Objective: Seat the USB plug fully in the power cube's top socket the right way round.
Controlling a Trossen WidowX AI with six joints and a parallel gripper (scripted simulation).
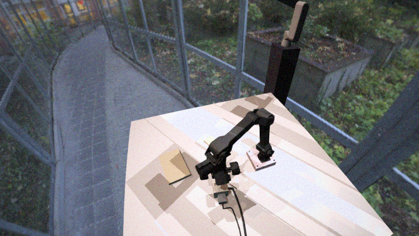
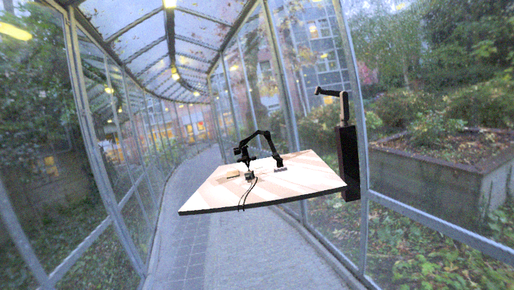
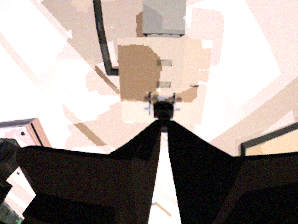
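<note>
Right now the usb plug is 20 mm below my gripper tip. From my gripper tip the other things lie so: flat tan pad 230 mm ahead, 200 mm to the right, 100 mm below.
</note>
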